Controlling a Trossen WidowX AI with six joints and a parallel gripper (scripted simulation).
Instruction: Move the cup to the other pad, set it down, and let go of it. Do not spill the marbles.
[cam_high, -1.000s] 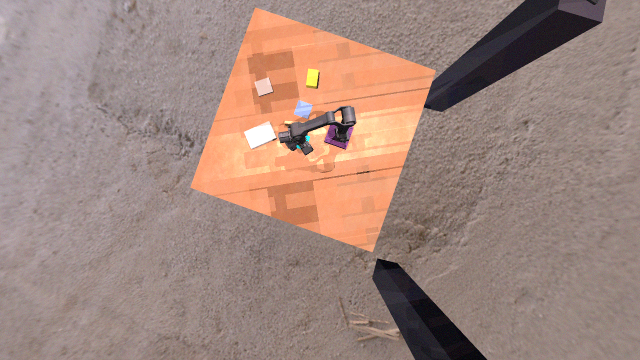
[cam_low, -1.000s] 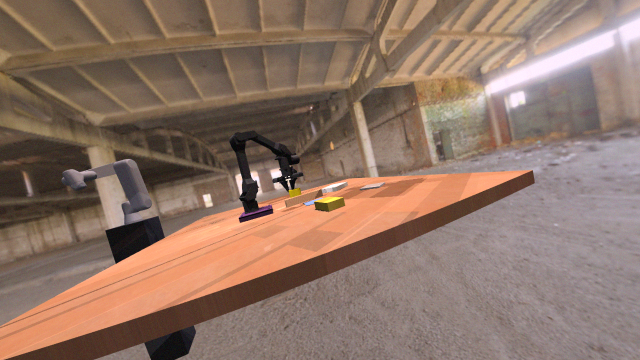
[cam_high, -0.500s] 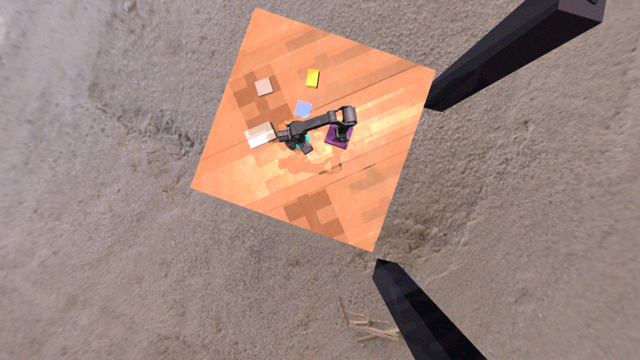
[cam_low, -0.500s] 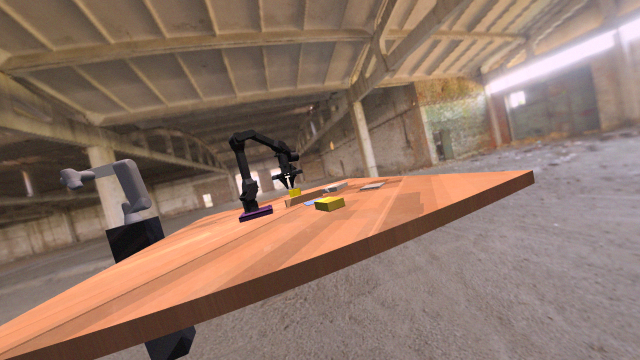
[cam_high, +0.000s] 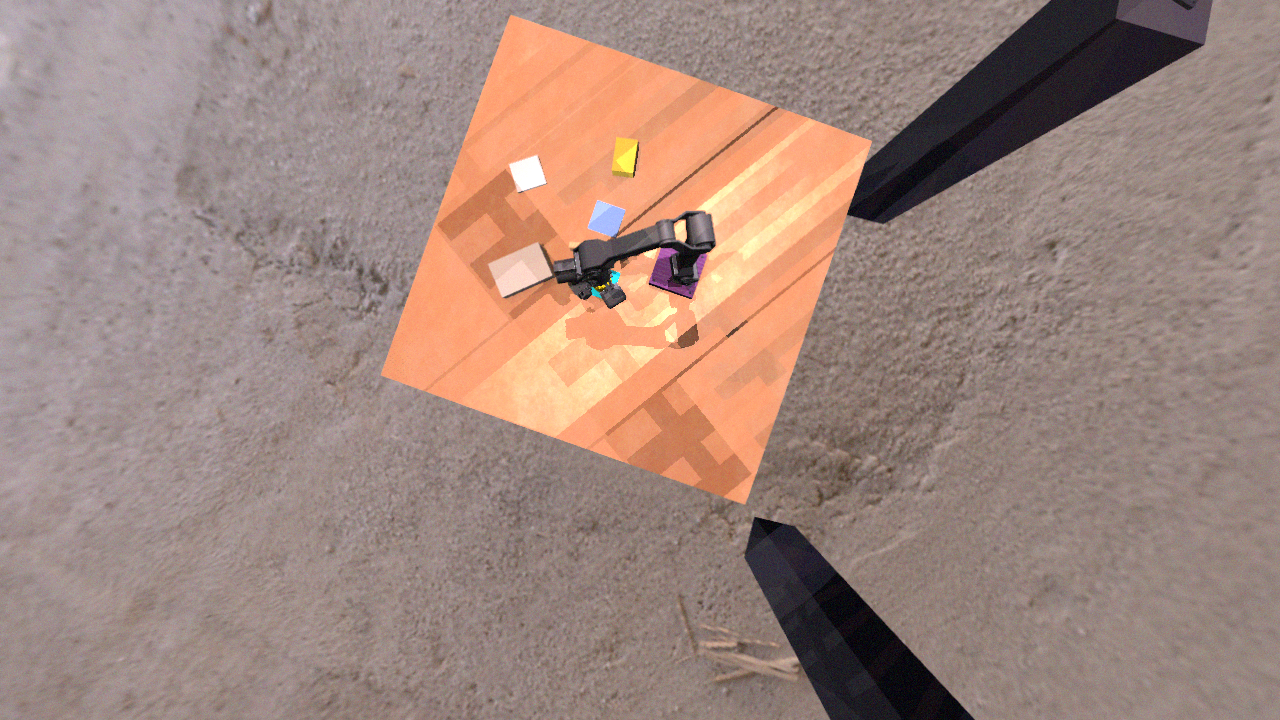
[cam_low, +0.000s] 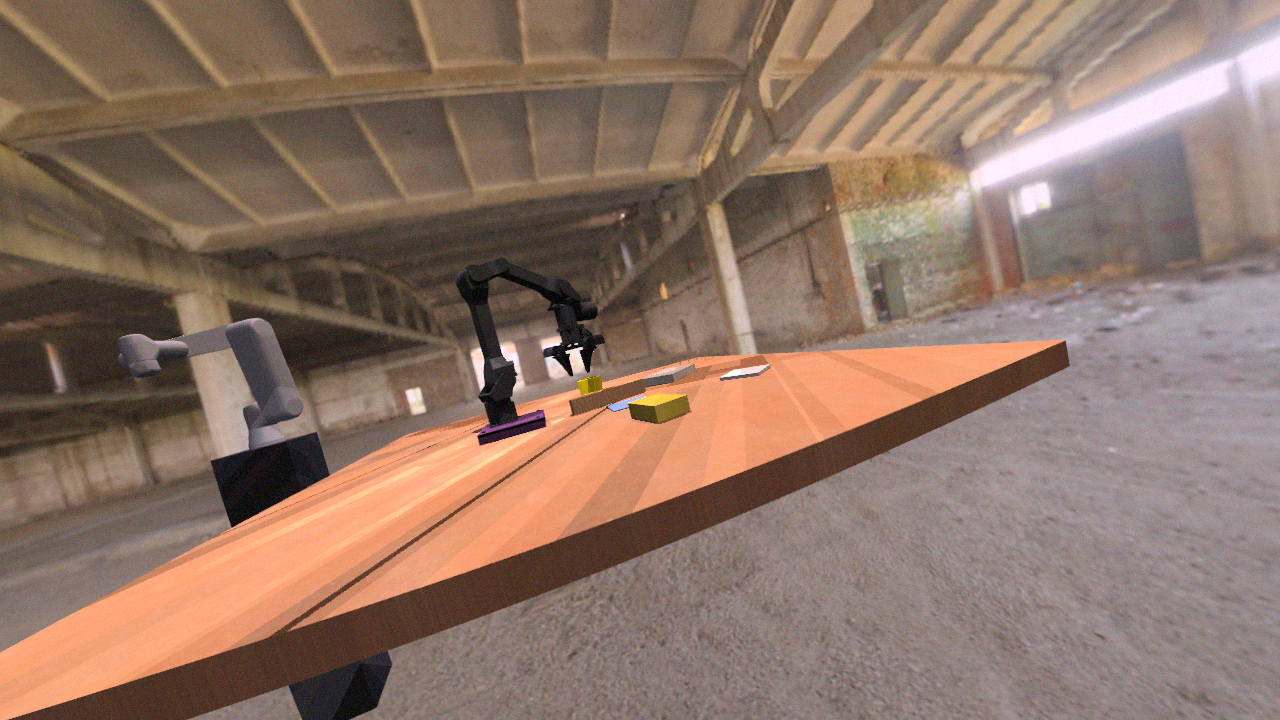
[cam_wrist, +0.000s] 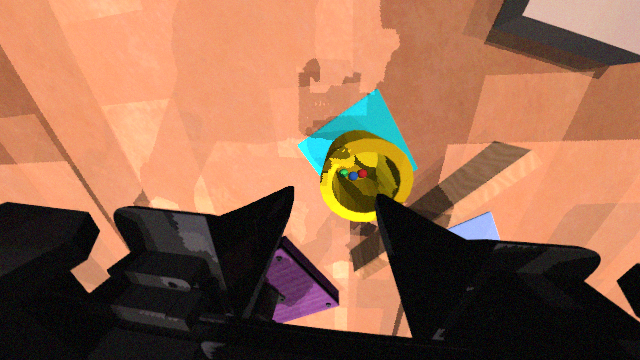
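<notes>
The yellow cup is 50 mm below my gripper tip, 10 mm to the right of it and 10 mm ahead of it. From my gripper tip the other things lie so: red marble (70 mm below, 30 mm to the right, 20 mm ahead); then low wooden bar (120 mm to the right, 80 mm below, 40 mm ahead); then cyan pad (100 mm below, 20 mm to the right, 20 mm ahead).
</notes>
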